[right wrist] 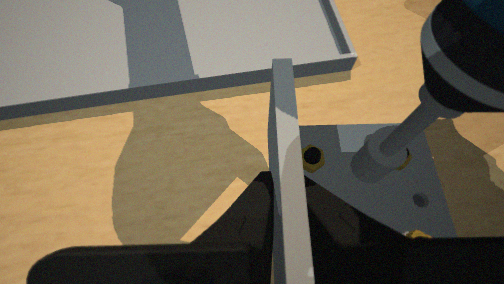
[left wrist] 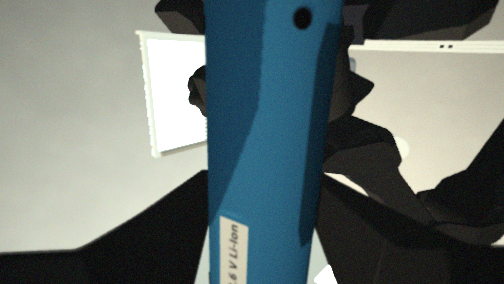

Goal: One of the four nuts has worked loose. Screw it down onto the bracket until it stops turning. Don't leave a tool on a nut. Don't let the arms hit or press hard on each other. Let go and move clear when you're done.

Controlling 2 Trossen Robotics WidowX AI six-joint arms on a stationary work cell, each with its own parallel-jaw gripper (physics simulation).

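Frame: origin at the left arm's base, x ahead, y left, z up, level; metres.
Seen in the pictures: left gripper, fingertip midpoint: (left wrist: pixel 259 179); right gripper, fingertip midpoint: (right wrist: pixel 278 181).
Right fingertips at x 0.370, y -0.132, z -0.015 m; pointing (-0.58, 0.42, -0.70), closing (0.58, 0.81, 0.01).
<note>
Pixels of each thing's top centre, then the offset from my right fingertips to it. "spot": a spot on its surface instead. Level surfaces: height alone.
- blue power screwdriver, surface spot: (left wrist: pixel 280 125) spot: dy +0.061, dx +0.014, dz +0.111 m
- grey socket, top centre: (right wrist: pixel 438 102) dy +0.036, dx +0.017, dz +0.045 m
- brass nut, top centre: (right wrist: pixel 398 153) dy +0.046, dx +0.021, dz +0.002 m
- shallow grey tray, surface spot: (right wrist: pixel 240 79) spot: dy +0.042, dx -0.092, dz -0.062 m
- wooden table, surface height: dz -0.070 m
- round dark hole, surface spot: (right wrist: pixel 421 200) spot: dy +0.043, dx +0.040, dz -0.006 m
A blue power screwdriver (left wrist: pixel 280 125) with a "Li-Ion" label fills the middle of the left wrist view. My left gripper (left wrist: pixel 259 179) is shut on its body. In the right wrist view its dark nose (right wrist: pixel 452 65) and grey socket (right wrist: pixel 372 160) slant down over the grey bracket (right wrist: pixel 332 177). The socket partly covers a brass nut (right wrist: pixel 408 160); whether they touch is unclear. Other brass nuts (right wrist: pixel 313 158) (right wrist: pixel 419 234) show at the plate's left and lower edge. My right gripper (right wrist: pixel 278 181) is shut on a thin upright grey bar, seemingly the bracket's flange (right wrist: pixel 291 150). The fourth nut cannot be made out.
A shallow grey tray (right wrist: pixel 240 79) lies on the wooden table (right wrist: pixel 60 185) beyond the bracket. A round dark hole (right wrist: pixel 421 200) shows in the bracket plate. Dark robot arm parts (left wrist: pixel 367 150) and a bright white panel (left wrist: pixel 172 95) show behind the screwdriver.
</note>
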